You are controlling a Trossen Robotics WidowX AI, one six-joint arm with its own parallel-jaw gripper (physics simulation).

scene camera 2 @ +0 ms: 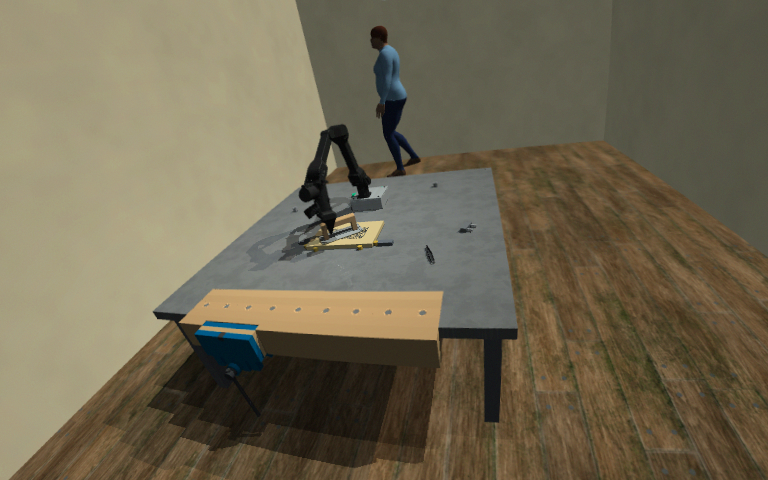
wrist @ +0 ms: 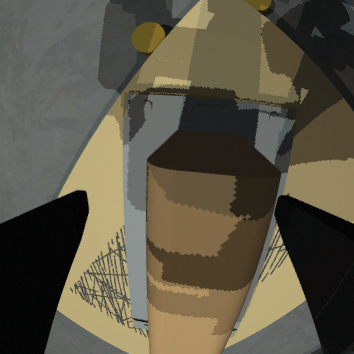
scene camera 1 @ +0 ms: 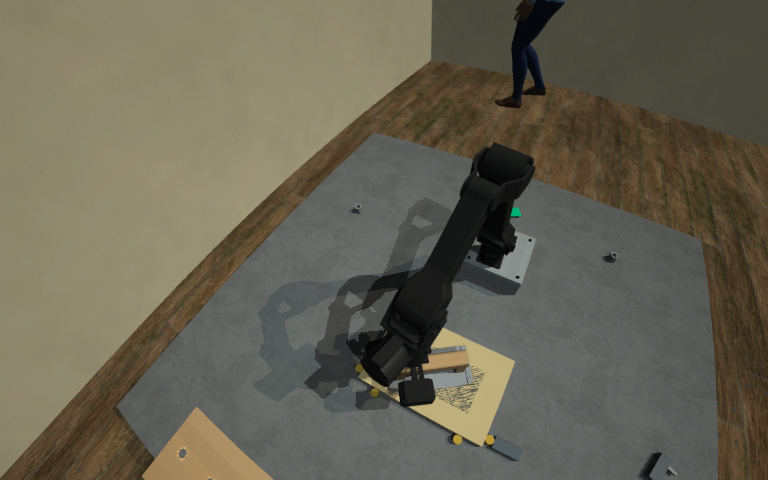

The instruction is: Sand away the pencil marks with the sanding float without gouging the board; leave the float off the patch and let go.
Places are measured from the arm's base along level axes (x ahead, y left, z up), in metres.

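Pixels of known places: gripper, between the fingertips: (scene camera 2: 329, 232) (wrist: 184, 203) (scene camera 1: 408, 372); arm's base, origin of its link: (scene camera 2: 364, 195) (scene camera 1: 490, 255).
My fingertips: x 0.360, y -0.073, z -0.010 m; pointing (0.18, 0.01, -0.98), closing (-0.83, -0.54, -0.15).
Ahead of a thing's pixels: the offset from my fingertips to its middle. "spot": to the spot under its first point.
The sanding float, with a wooden handle @(spot: dy +0.072, dx -0.048, dz +0.043 m) (scene camera 1: 450, 361) (scene camera 2: 346, 219) (wrist: 195, 270) over a grey sole plate @(dy +0.036, dx -0.032, dz -0.028 m) (scene camera 1: 450, 380) (wrist: 136, 250), lies flat on the pale yellow board (scene camera 1: 498, 367) (scene camera 2: 374, 228) (wrist: 92, 175). Dark pencil marks @(spot: dy +0.132, dx -0.009, dz -0.032 m) (scene camera 1: 465, 397) (wrist: 102, 285) show on both sides of the float in the wrist view; the float covers the stretch between them. My gripper (scene camera 2: 330, 227) (wrist: 184, 203) is open, with one finger on each side of the handle and nothing gripped. In scene camera 1 the arm hides part of the float and one finger.
Yellow round pegs (scene camera 1: 457, 439) (wrist: 148, 37) stand along the board's edges, and a dark grey bar @(dy +0.249, dx +0.053, dz -0.043 m) (scene camera 1: 505, 448) (scene camera 2: 384, 242) lies by one corner. The arm's metal base (scene camera 1: 523, 254) (scene camera 2: 368, 202) is behind. A wooden bench piece @(spot: dy +0.197, dx +0.516, dz -0.049 m) (scene camera 2: 339, 328) with a blue vise @(spot: dy -0.181, dx +0.563, dz -0.091 m) (scene camera 2: 229, 346) is at the table's front.
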